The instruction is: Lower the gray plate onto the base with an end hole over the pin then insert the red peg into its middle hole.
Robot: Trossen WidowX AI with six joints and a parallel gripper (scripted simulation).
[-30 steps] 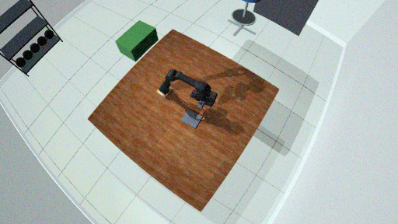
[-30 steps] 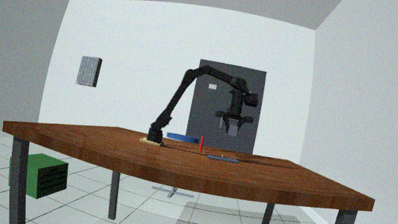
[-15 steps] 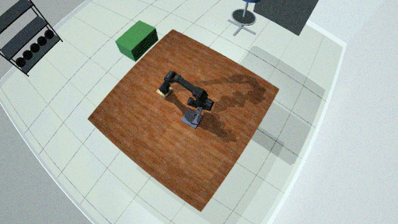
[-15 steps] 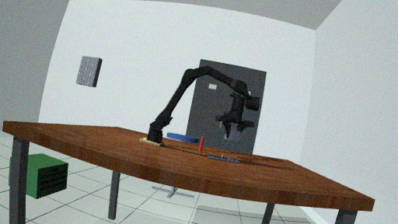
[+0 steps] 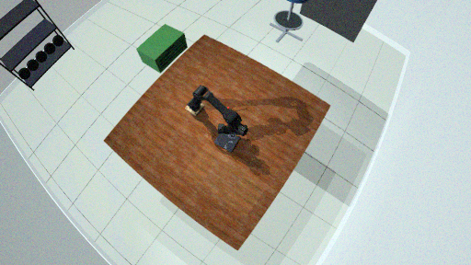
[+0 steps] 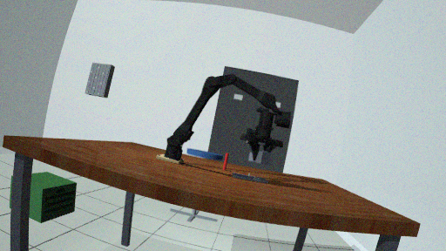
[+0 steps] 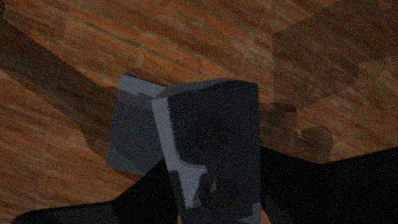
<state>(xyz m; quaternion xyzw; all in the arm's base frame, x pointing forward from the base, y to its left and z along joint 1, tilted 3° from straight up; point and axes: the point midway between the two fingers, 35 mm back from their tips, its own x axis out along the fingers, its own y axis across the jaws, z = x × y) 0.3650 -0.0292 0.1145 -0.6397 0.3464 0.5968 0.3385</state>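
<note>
My gripper tip is now 7 cm above the gray base, 2 cm to the left of it and 2 cm past it. Also, from my gripper tip: gray plate 3 cm above; red peg 14 cm to the left, 14 cm behind, 4 cm below.
</note>
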